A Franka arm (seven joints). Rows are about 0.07 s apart.
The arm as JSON. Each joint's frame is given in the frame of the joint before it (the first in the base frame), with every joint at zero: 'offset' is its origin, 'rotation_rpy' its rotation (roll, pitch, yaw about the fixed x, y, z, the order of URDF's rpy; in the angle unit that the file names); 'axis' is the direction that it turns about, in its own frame. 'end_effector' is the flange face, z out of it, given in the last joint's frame.
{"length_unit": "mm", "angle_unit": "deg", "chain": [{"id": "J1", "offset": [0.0, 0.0, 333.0], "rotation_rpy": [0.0, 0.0, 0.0], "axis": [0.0, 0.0, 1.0]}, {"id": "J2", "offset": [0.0, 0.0, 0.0], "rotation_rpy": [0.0, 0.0, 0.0], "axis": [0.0, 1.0, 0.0]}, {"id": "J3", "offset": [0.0, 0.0, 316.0], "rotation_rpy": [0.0, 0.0, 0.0], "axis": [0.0, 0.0, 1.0]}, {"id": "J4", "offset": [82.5, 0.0, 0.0], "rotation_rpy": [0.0, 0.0, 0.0], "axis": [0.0, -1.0, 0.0]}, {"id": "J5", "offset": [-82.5, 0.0, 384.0], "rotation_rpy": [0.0, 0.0, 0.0], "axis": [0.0, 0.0, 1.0]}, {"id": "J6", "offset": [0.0, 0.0, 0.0], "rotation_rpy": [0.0, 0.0, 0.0], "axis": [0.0, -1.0, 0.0]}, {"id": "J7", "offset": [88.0, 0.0, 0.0], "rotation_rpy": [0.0, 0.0, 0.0], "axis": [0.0, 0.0, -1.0]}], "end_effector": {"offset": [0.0, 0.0, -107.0], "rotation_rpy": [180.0, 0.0, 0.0]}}
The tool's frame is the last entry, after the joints.
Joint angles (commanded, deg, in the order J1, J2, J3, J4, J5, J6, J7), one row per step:
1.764 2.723 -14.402 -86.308 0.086 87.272 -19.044
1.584 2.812 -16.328 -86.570 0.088 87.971 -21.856
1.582 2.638 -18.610 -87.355 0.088 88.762 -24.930
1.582 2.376 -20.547 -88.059 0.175 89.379 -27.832
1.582 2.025 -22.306 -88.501 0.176 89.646 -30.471
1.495 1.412 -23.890 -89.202 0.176 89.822 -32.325
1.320 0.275 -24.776 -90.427 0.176 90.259 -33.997
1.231 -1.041 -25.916 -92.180 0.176 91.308 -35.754
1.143 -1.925 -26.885 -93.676 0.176 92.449 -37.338
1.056 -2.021 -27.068 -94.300 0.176 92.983 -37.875
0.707 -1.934 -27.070 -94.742 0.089 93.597 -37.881
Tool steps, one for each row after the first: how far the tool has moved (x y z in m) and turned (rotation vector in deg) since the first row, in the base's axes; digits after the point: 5 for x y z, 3 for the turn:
-0.00313 -0.02001 -0.00171 -0.118 -0.325 0.712
-0.00890 -0.04160 -0.00500 -0.150 -0.488 1.502
-0.01514 -0.05961 -0.00713 -0.057 -0.681 2.465
-0.02239 -0.07580 -0.00689 -0.008 -0.856 3.342
-0.03141 -0.09099 -0.00666 0.178 -0.981 3.518
-0.04091 -0.10073 -0.00592 0.509 -1.403 4.120
-0.05138 -0.11214 -0.00733 0.815 -2.097 4.646
-0.05896 -0.12191 -0.01049 0.979 -2.680 5.175
-0.06003 -0.12446 -0.01405 1.023 -2.701 5.441
-0.06044 -0.12792 -0.01752 0.859 -2.726 5.100

